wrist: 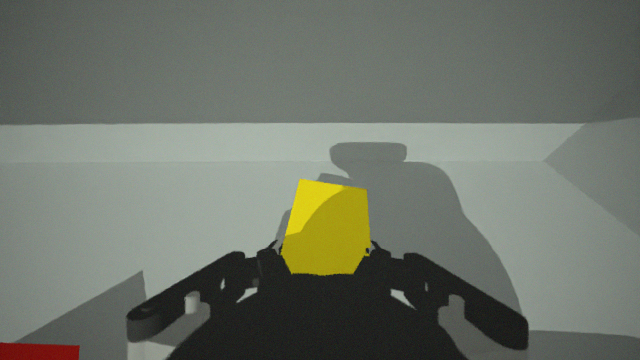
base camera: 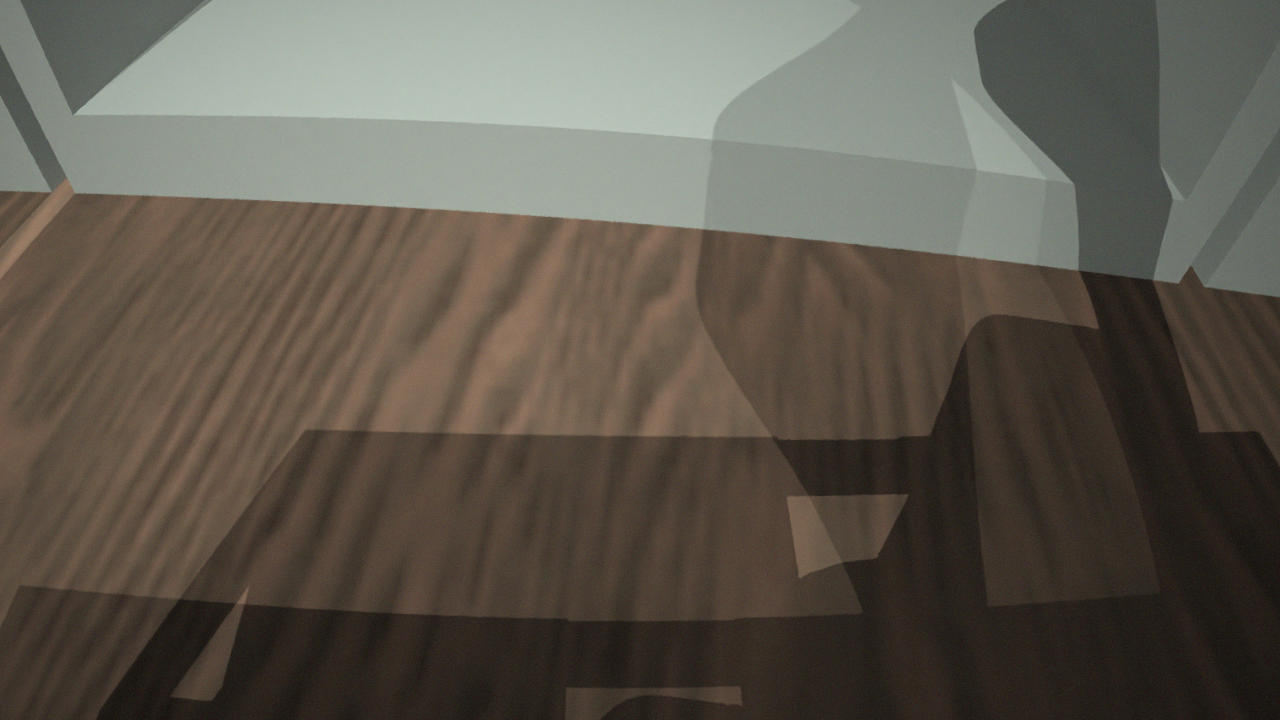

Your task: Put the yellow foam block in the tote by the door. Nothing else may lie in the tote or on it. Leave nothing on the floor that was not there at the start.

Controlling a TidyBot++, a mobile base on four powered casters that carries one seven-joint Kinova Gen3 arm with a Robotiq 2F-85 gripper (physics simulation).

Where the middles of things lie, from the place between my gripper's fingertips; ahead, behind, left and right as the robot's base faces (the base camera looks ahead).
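Scene:
Looking at the yellow foam block (wrist: pixel 328 232), I see that my gripper is 1 cm below it.

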